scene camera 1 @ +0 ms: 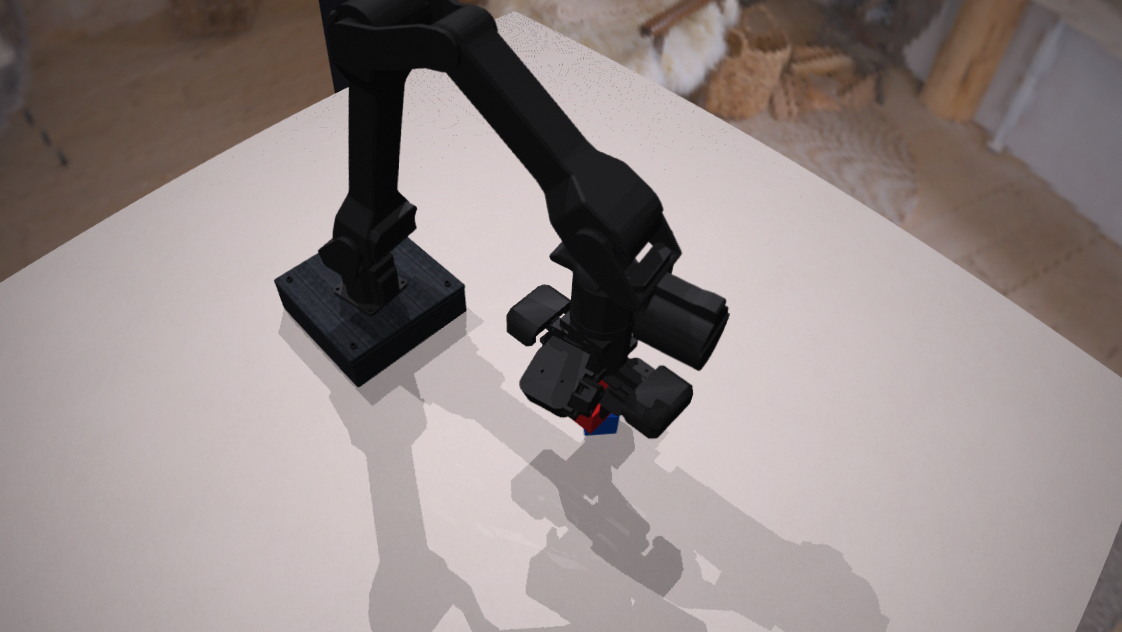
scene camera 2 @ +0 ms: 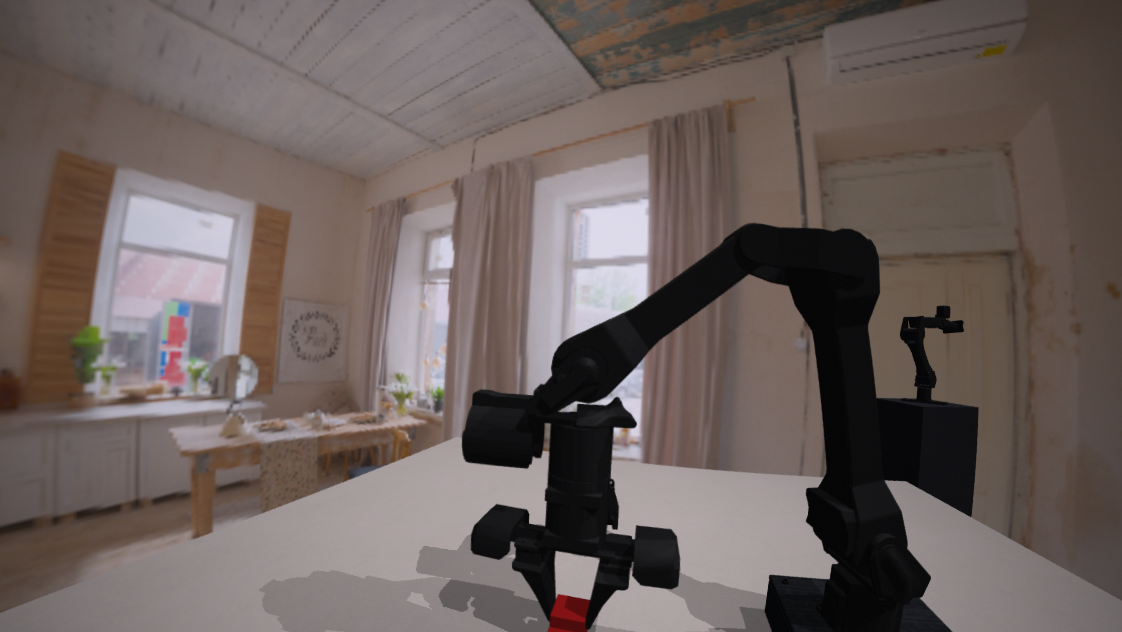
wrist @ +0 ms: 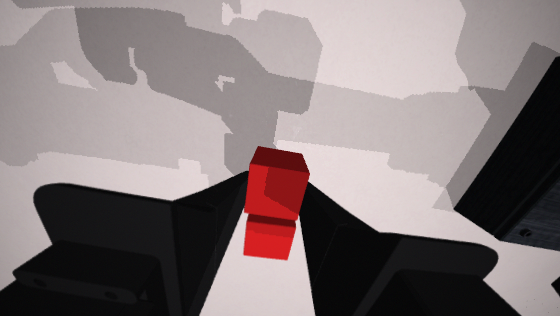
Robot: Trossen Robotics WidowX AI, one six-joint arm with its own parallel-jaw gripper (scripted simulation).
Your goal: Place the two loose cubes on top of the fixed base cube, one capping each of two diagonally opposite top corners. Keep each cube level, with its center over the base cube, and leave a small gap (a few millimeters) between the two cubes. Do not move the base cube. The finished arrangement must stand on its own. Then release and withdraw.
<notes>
The gripper (scene camera 1: 590, 405) carries a red cube (wrist: 277, 179). Further things: a red cube (wrist: 265, 237).
The gripper shows as well in the wrist view (wrist: 275, 182).
</notes>
